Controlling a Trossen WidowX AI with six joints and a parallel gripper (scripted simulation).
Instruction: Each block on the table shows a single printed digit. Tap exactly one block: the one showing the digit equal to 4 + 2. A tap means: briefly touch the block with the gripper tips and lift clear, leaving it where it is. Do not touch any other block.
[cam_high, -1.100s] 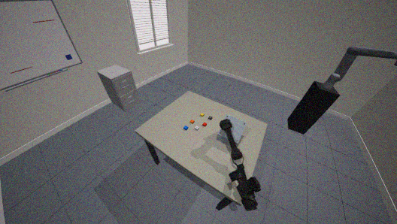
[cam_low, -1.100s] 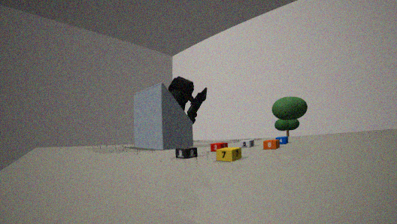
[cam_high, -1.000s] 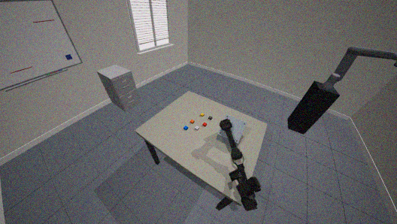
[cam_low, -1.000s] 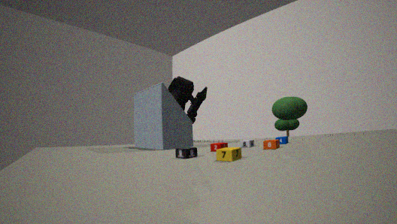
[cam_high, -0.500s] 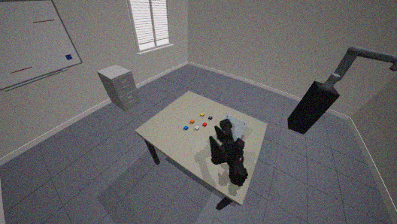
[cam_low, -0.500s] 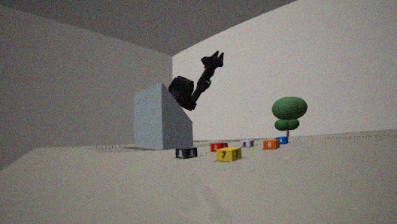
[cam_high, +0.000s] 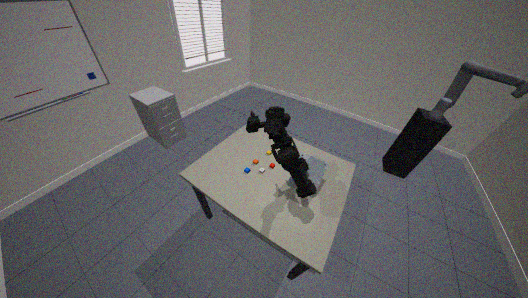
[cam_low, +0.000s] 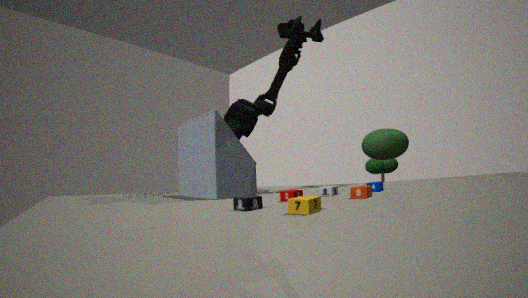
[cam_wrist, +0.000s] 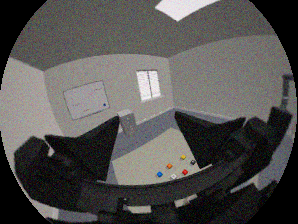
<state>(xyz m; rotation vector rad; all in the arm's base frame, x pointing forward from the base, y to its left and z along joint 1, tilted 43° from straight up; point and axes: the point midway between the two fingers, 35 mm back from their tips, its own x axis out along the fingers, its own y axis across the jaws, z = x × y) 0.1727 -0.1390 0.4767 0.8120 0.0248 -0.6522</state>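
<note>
Right now the white block is 58 cm below my gripper tip, 16 cm to the right of it and 5 cm ahead of it. Round my gripper tip: blue block (58 cm below, 14 cm ahead, 10 cm to the right); then red block (58 cm below, 24 cm to the right); then orange block (58 cm below, 21 cm to the right, 13 cm ahead).
</note>
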